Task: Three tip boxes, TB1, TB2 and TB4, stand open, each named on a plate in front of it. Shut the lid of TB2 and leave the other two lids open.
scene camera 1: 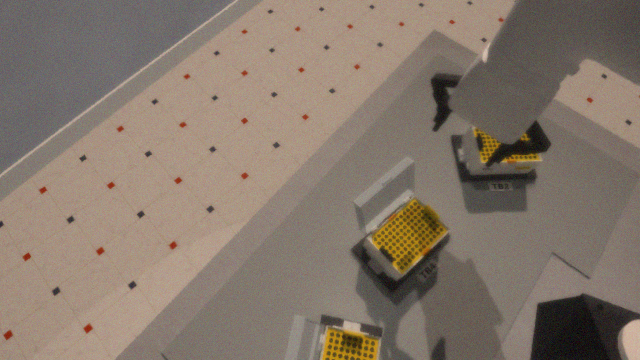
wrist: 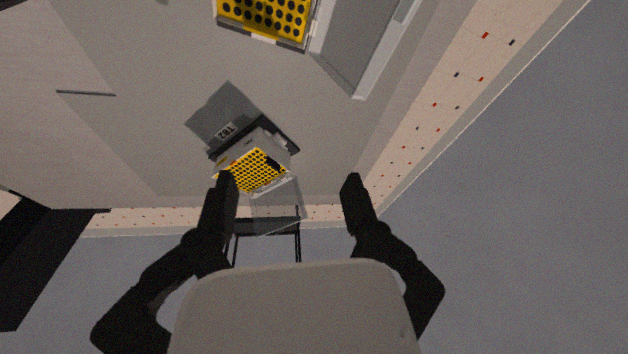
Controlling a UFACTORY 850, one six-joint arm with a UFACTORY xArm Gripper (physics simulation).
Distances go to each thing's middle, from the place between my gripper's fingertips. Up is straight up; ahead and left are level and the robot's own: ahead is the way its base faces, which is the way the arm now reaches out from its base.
Scene:
My gripper is now 150 mm to the left of the yellow tip rack point(scene camera 1: 487, 145), 130 mm above it and 80 mm past it.

